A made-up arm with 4 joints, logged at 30 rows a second.
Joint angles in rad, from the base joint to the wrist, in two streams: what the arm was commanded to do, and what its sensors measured. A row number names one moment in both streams.
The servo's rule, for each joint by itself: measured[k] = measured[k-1] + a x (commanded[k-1-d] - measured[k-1]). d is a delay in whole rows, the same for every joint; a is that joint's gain. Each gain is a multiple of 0.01, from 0.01 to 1. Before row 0 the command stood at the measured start. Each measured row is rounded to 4 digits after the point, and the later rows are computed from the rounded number. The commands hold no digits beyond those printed.
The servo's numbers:
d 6
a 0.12 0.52 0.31 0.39
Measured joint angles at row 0:
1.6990 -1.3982 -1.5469 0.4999
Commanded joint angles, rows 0 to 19:
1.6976 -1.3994 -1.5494 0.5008
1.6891 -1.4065 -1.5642 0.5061
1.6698 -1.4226 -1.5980 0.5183
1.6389 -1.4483 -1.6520 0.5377
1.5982 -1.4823 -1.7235 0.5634
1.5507 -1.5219 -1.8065 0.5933
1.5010 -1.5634 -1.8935 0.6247
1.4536 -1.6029 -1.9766 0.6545
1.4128 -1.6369 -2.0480 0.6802
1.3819 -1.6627 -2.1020 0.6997
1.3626 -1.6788 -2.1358 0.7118
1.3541 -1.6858 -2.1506 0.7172
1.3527 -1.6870 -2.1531 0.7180
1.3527 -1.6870 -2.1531 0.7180
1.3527 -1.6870 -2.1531 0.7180
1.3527 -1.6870 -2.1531 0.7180
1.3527 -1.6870 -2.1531 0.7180
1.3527 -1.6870 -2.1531 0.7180
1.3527 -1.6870 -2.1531 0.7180
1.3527 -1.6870 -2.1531 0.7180
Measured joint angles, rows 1 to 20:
1.6990 -1.3982 -1.5469 0.4999
1.6990 -1.3982 -1.5469 0.4999
1.6990 -1.3982 -1.5469 0.4999
1.6990 -1.3982 -1.5469 0.4999
1.6990 -1.3982 -1.5469 0.4999
1.6990 -1.3982 -1.5469 0.4999
1.6988 -1.3988 -1.5477 0.5003
1.6976 -1.4028 -1.5528 0.5026
1.6943 -1.4131 -1.5668 0.5087
1.6877 -1.4314 -1.5932 0.5200
1.6770 -1.4579 -1.6336 0.5369
1.6618 -1.4912 -1.6872 0.5589
1.6425 -1.5287 -1.7512 0.5846
1.6198 -1.5673 -1.8211 0.6119
1.5950 -1.6035 -1.8914 0.6385
1.5694 -1.6343 -1.9567 0.6624
1.5446 -1.6574 -2.0122 0.6817
1.5217 -1.6722 -2.0551 0.6955
1.5014 -1.6799 -2.0855 0.7043
1.4836 -1.6836 -2.1065 0.7096

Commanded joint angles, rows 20 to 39:
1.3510 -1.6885 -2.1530 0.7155
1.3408 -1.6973 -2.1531 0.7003
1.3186 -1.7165 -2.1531 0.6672
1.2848 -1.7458 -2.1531 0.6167
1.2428 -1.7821 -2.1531 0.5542
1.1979 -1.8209 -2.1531 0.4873
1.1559 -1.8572 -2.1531 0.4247
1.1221 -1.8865 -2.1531 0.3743
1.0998 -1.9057 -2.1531 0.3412
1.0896 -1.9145 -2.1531 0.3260
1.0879 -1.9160 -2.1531 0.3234
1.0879 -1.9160 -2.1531 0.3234
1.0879 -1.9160 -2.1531 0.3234
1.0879 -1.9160 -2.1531 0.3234
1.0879 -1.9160 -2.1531 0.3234
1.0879 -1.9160 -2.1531 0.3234
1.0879 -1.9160 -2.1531 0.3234
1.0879 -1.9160 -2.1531 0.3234
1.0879 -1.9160 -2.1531 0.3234
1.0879 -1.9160 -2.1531 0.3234
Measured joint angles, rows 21 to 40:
1.4679 -1.6854 -2.1209 0.7129
1.4541 -1.6862 -2.1309 0.7149
1.4419 -1.6866 -2.1378 0.7161
1.4312 -1.6868 -2.1425 0.7168
1.4218 -1.6869 -2.1458 0.7173
1.4135 -1.6870 -2.1481 0.7176
1.4060 -1.6878 -2.1496 0.7168
1.3982 -1.6927 -2.1507 0.7104
1.3886 -1.7051 -2.1514 0.6936
1.3761 -1.7263 -2.1519 0.6636
1.3601 -1.7553 -2.1523 0.6209
1.3406 -1.7894 -2.1525 0.5688
1.3184 -1.8247 -2.1527 0.5126
1.2948 -1.8568 -2.1528 0.4587
1.2714 -1.8822 -2.1529 0.4129
1.2496 -1.8990 -2.1530 0.3790
1.2302 -1.9078 -2.1530 0.3573
1.2131 -1.9121 -2.1530 0.3441
1.1981 -1.9141 -2.1530 0.3360
1.1849 -1.9151 -2.1530 0.3311

